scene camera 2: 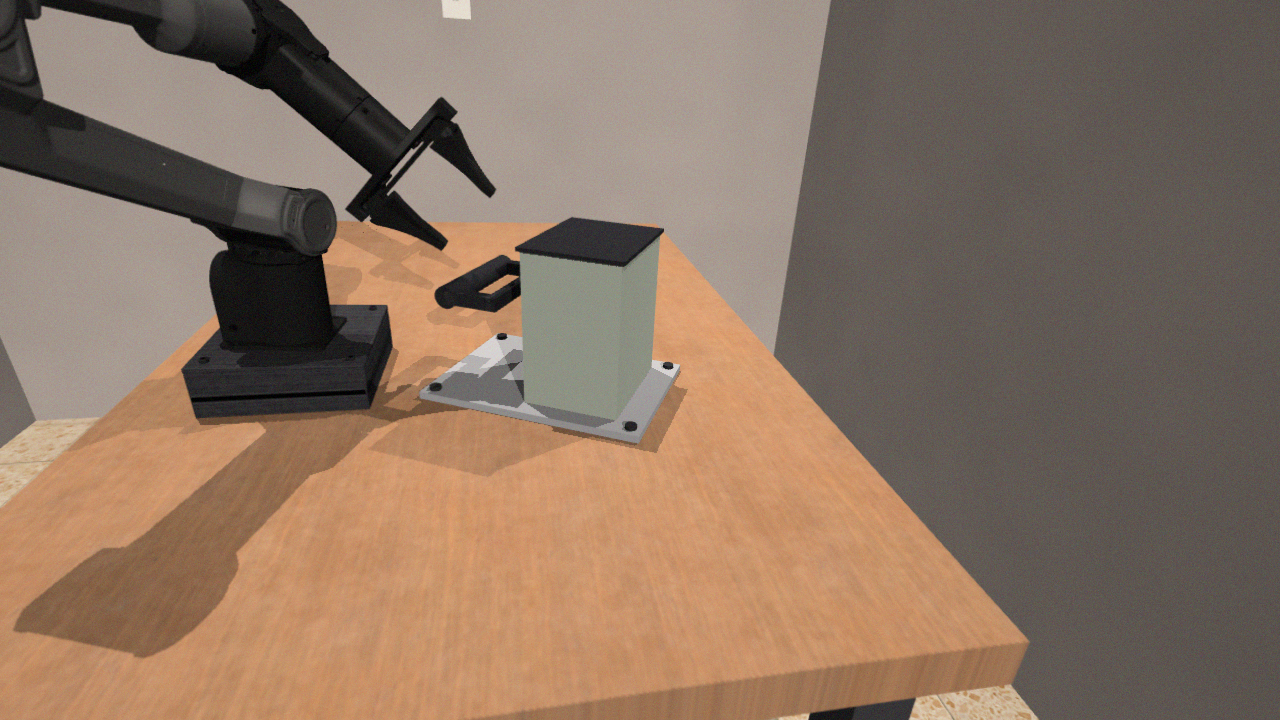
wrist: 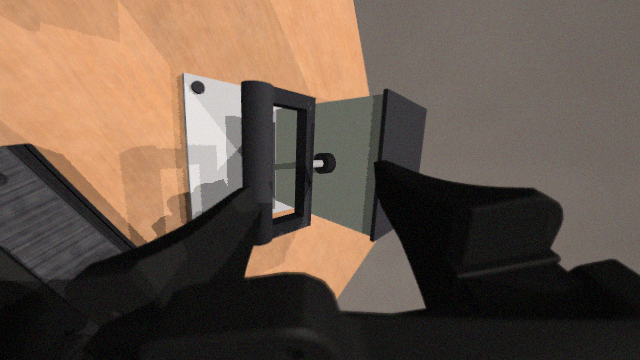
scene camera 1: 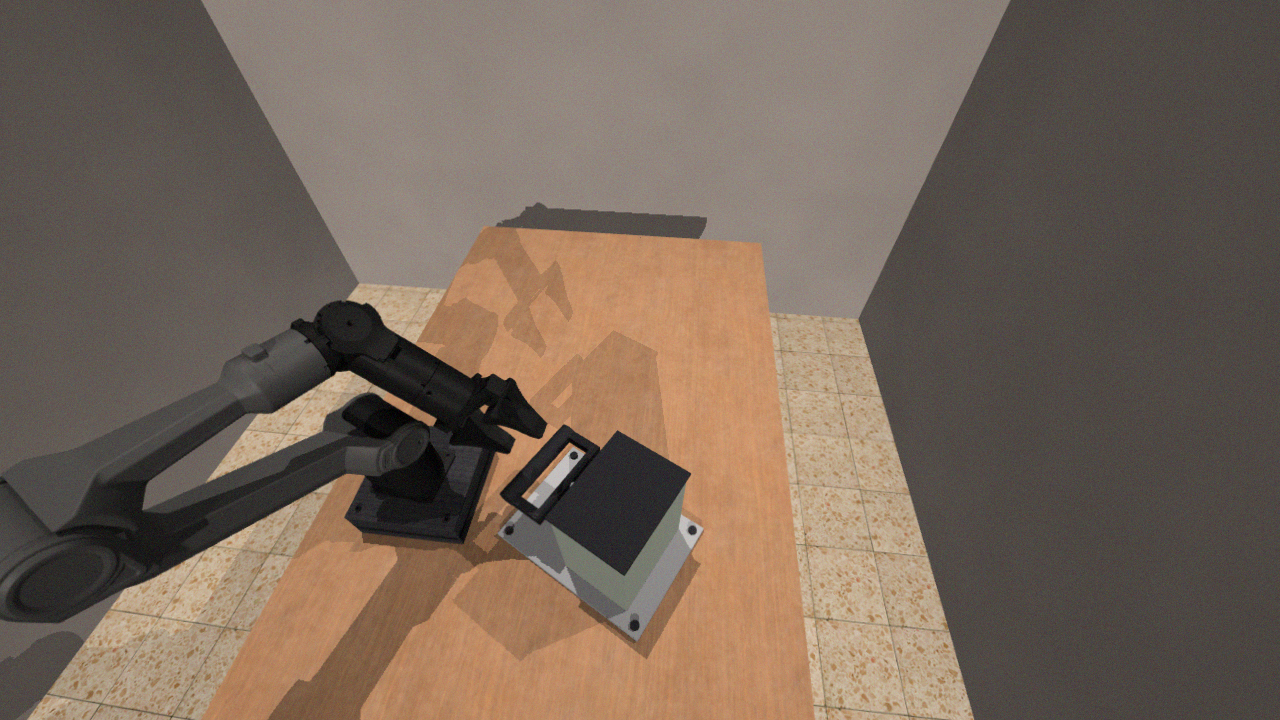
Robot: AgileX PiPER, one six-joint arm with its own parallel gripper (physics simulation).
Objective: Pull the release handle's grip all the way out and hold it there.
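The release handle's grip, a black rectangular loop with a round outer bar (scene camera 1: 534, 464) (scene camera 2: 468, 283) (wrist: 257, 135), sticks out from a pale green housing (scene camera 1: 617, 501) (scene camera 2: 572, 331) (wrist: 345, 150) with a dark top. In the wrist view, a short stretch of light rod (wrist: 318, 163) shows between the loop and a black collar on the housing. My gripper (scene camera 1: 527, 439) (scene camera 2: 468, 219) (wrist: 314, 189) is open and empty, above the grip and apart from it. In the wrist view, the left finger covers the lower end of the outer bar.
The housing stands on a light grey bolted plate (scene camera 1: 537, 548) (scene camera 2: 465, 383) (wrist: 204, 120) on the wooden table (scene camera 1: 716, 358) (scene camera 2: 626, 555) (wrist: 225, 30). The arm's dark base (scene camera 1: 411, 526) (scene camera 2: 277, 394) (wrist: 55, 210) stands beside the plate, on the grip's side. Grey walls stand around the table.
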